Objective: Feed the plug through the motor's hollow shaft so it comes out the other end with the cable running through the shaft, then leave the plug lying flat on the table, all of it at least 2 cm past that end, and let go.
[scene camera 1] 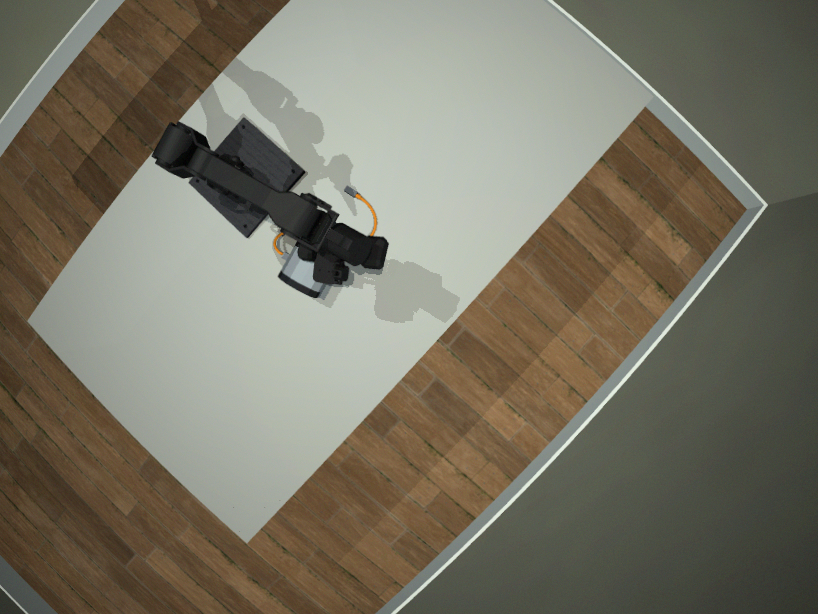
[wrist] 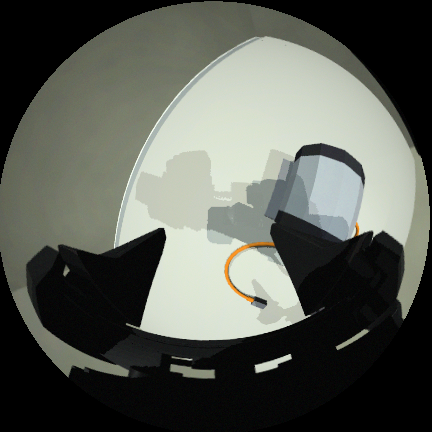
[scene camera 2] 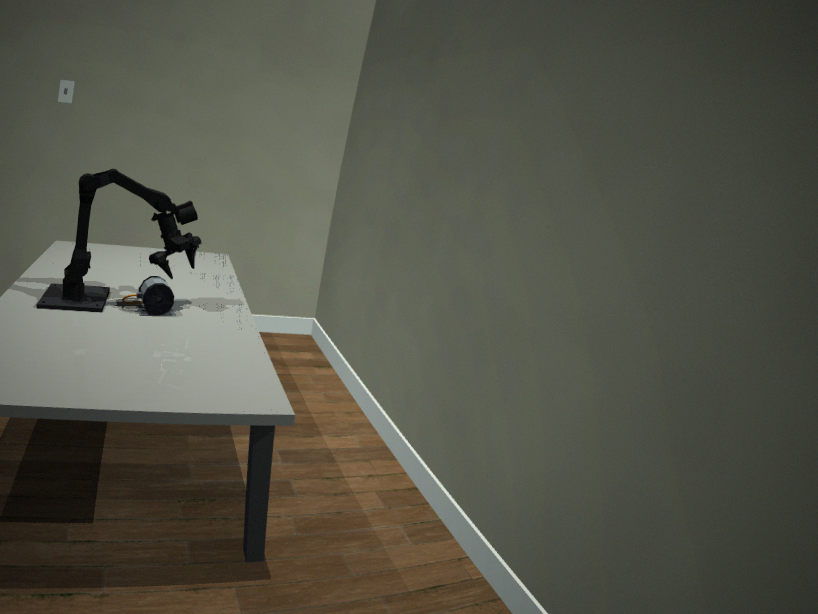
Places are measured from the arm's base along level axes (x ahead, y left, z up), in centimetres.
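Pixels of known places: gripper, fingertip midpoint: (wrist: 218, 231) (scene camera 2: 182, 273); arm's base, link origin: (scene camera 2: 72, 296).
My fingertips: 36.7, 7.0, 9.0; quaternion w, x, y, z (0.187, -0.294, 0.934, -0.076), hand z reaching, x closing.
Ahead of a thing's pixels: the offset from my fingertips to its top centre, as dx, dy, dz. Level surfaces: height alone.
The motor @[-8.3, -9.2, -0.4] (scene camera 1: 303, 274) (scene camera 2: 157, 296) (wrist: 327, 192), a pale grey drum with dark ends, lies on its side on the table @[dz -10.6] (scene camera 1: 198, 370) (scene camera 2: 132, 376) (wrist: 225, 100). A small grey plug @[-14.6, +10.5, -9.2] (scene camera 1: 350, 191) (wrist: 259, 302) lies on the table, apart from the motor, at one end of the orange cable (scene camera 1: 374, 214) (scene camera 2: 130, 297) (wrist: 227, 267). Part of the cable is hidden by the arm and a finger; whether any runs through the shaft cannot be told. My gripper (scene camera 2: 181, 271) (wrist: 218, 231) is open and empty, above the table near the motor; its right finger overlaps the motor's near end in the wrist view.
The arm's dark base plate (scene camera 1: 270, 155) (scene camera 2: 52, 300) stands behind the motor. A short stretch of orange cable also curves beside the motor on its base side. The table's long edge shows beyond the gripper, with wooden floor (scene camera 1: 528, 317) (scene camera 2: 370, 502) below.
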